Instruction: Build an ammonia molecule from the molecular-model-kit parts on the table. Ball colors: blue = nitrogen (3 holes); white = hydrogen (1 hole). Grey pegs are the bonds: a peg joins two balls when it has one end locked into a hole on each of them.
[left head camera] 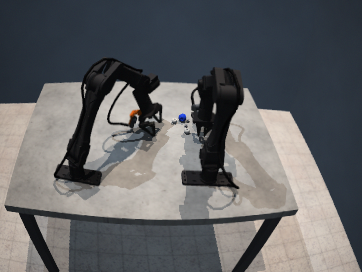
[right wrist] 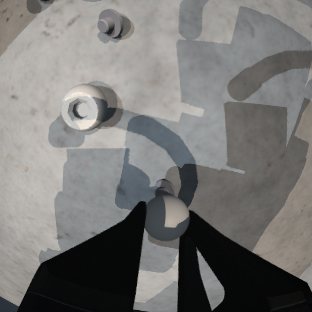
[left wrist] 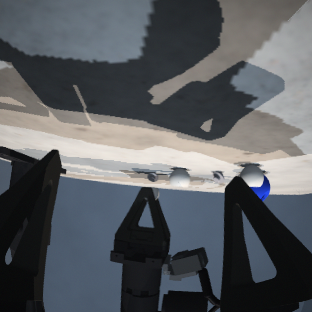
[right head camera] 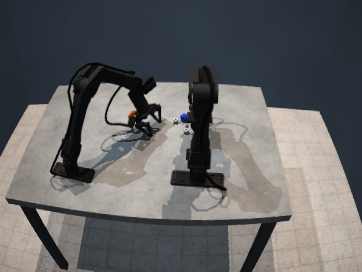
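Note:
A blue ball (left head camera: 182, 117) (right head camera: 184, 118) (left wrist: 263, 190) lies mid-table, with a white ball (left head camera: 174, 121) (right head camera: 176, 121) (left wrist: 251, 176) beside it. Another white ball (left head camera: 187, 131) (right head camera: 186, 131) (left wrist: 179, 178) (right wrist: 84, 108) lies nearer the arm bases, its hole facing up. A grey peg (left wrist: 218, 176) (right wrist: 111, 24) stands between them. My right gripper (left head camera: 201, 137) (right wrist: 163, 214) is shut on a white ball (right wrist: 166, 220). Another grey peg (right wrist: 164, 186) shows at that ball's edge; whether they touch cannot be told. My left gripper (left head camera: 157, 128) (right head camera: 155, 128) (left wrist: 149, 170) is open and empty, left of the parts.
The grey table (left head camera: 125, 200) (right head camera: 120, 200) carries both arms. An orange part (left head camera: 134, 114) (right head camera: 132, 114) shows at the left arm's wrist. The right arm (right head camera: 200, 125) hides its own gripper in the right head view. Arm shadows cross the table around the parts.

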